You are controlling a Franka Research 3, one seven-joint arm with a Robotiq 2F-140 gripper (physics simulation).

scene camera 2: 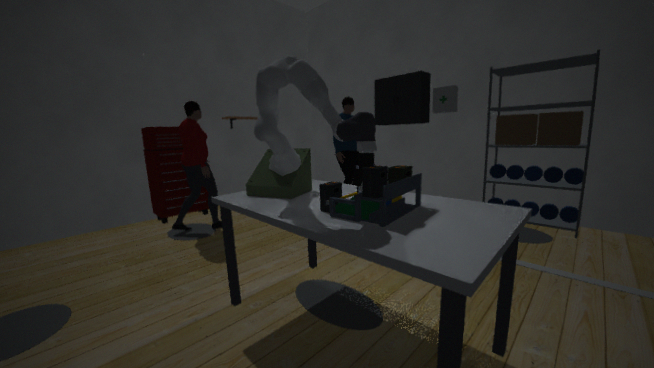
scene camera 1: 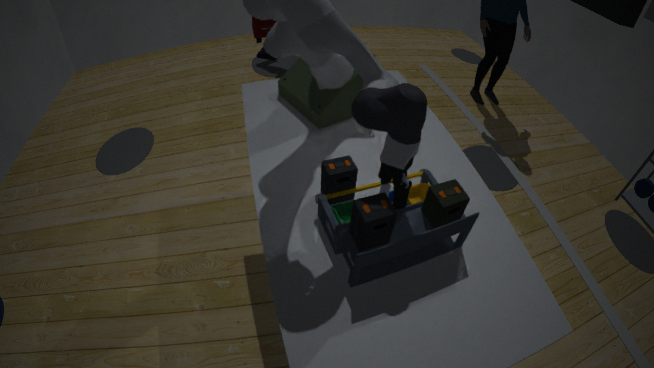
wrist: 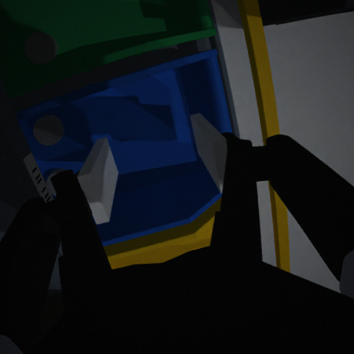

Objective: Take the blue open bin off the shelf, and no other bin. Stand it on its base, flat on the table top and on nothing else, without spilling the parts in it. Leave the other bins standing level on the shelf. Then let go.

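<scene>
The blue open bin (wrist: 150, 112) (scene camera 1: 391, 196) sits on the grey-blue shelf (scene camera 1: 410, 256) (scene camera 2: 406, 185), between a green bin (wrist: 175, 17) (scene camera 1: 342, 214) (scene camera 2: 370, 210) and a yellow bin (wrist: 165, 251) (scene camera 1: 419, 194). A grey round part (wrist: 48, 130) shows inside the blue bin's left side in the wrist view, with another partly hidden by a finger. My gripper (wrist: 152, 144) (scene camera 1: 393, 196) points down at the blue bin and is partly open, with nothing held. Its pale pads stand over the bin's left and right sides; whether they touch it is unclear. The bins look level.
A yellow bar (scene camera 1: 365, 188) (wrist: 264, 75) crosses the shelf's arm side. Dark boxes with orange latches (scene camera 1: 372, 225) (scene camera 1: 446, 205) stand on the shelf's top level. Another dark box (scene camera 1: 339, 180) (scene camera 2: 330, 196) stands on the table (scene camera 1: 435, 310) (scene camera 2: 475, 240) beside the shelf.
</scene>
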